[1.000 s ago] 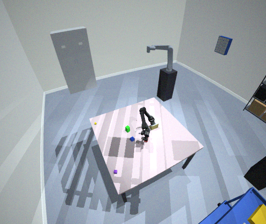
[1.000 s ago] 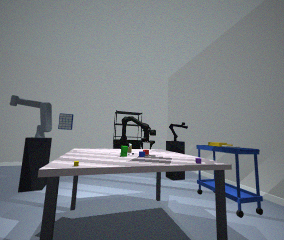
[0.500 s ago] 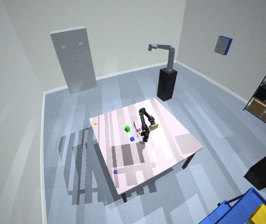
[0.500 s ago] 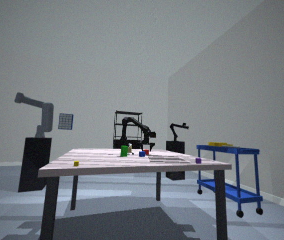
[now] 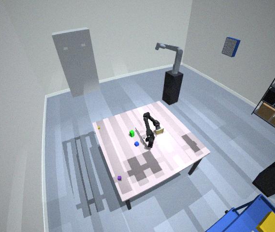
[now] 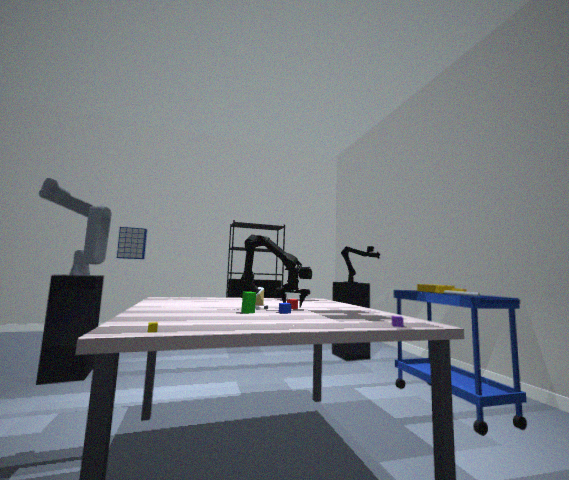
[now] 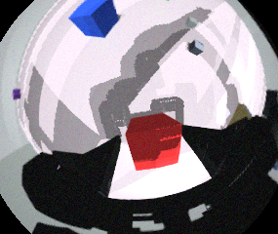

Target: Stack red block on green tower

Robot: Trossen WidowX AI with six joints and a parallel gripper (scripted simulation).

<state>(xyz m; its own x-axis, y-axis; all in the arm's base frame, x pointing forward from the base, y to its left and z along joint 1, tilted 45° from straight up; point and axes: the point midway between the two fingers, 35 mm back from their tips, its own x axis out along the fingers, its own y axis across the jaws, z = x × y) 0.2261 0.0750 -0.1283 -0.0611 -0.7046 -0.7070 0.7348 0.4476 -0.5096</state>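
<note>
Right now my gripper tip is 16 cm short of the blue block, 11 cm to the left of it and 1 cm below it. Round my gripper tip: red block 2 cm above; yellow block 52 cm ahead, 68 cm to the right; purple block 58 cm ahead, 20 cm to the left, 1 cm above.
</note>
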